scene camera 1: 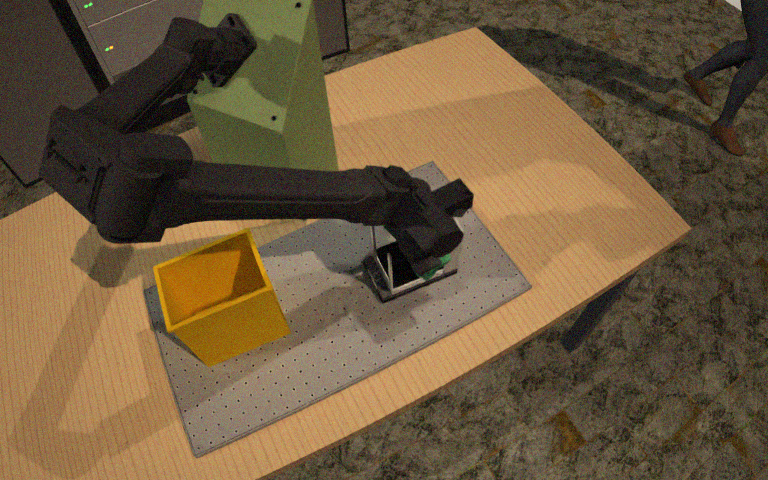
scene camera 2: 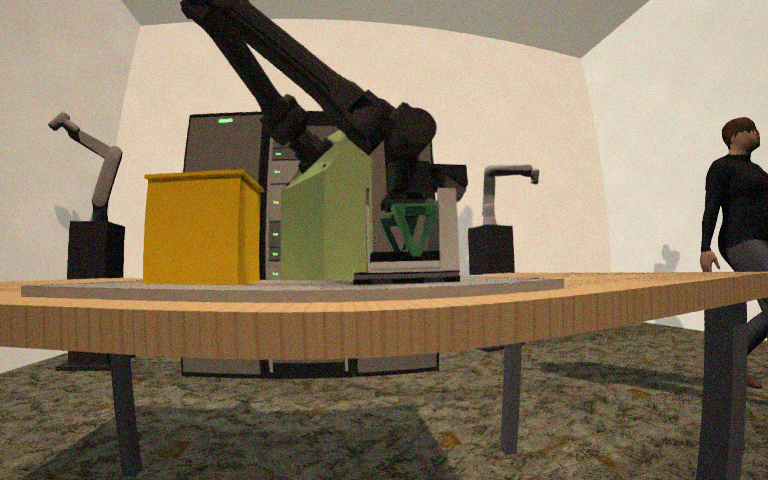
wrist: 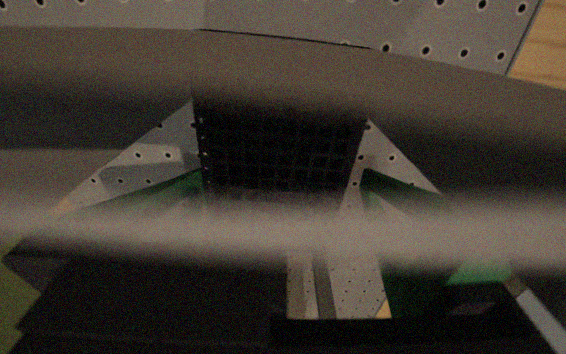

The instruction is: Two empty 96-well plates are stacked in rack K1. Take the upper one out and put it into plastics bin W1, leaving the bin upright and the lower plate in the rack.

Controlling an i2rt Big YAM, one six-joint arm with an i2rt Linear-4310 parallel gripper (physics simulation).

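Where they show: gripper, fingertip midpoint: (scene camera 1: 414, 259) (scene camera 2: 408, 257) (wrist: 283, 177); arm's base at its link origin: (scene camera 1: 227, 50) (scene camera 2: 316, 156).
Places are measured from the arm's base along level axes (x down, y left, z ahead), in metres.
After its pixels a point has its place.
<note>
The black upper plate (scene camera 1: 402, 264) @(x 0.299, y 0.068, z 0.411 m) (scene camera 2: 404, 256) @(x 0.304, y 0.076, z 0.446 m) (wrist: 280, 150) lies low in rack K1 (scene camera 1: 420, 286) @(x 0.339, y 0.078, z 0.452 m) (scene camera 2: 448, 226) @(x 0.261, y 0.139, z 0.469 m), which has a dark base and pale uprights. I cannot make out the lower plate separately. My gripper (scene camera 1: 433, 270) (scene camera 2: 408, 252) @(x 0.305, y 0.096, z 0.414 m) (wrist: 282, 175) @(x 0.305, y 0.096, z 0.414 m) is open and empty, pointing down inside the rack. In the wrist view its green fingers stand on either side of the plate, partly hidden by a blurred grey band. The fingertips are close to the plate's level; contact is unclear. The yellow bin W1 (scene camera 1: 243, 322) @(x 0.237, y -0.231, z 0.359 m) (scene camera 2: 192, 232) @(x 0.262, y -0.245, z 0.355 m) stands upright, left of the rack.
A grey perforated board (scene camera 1: 317, 362) @(x 0.344, y -0.163, z 0.451 m) (scene camera 2: 305, 292) @(x 0.346, y -0.077, z 0.532 m) lies under the rack and bin on the wooden table (scene camera 1: 566, 226) @(x 0.357, y 0.422, z 0.541 m) (scene camera 2: 317, 333) @(x 0.375, y -0.074, z 0.611 m). A green angular block (scene camera 1: 305, 130) @(x 0.140, y 0.055, z 0.147 m) (scene camera 2: 325, 226) @(x 0.225, y 0.002, z 0.169 m) stands behind them. My forearm spans above the board between bin and block.
</note>
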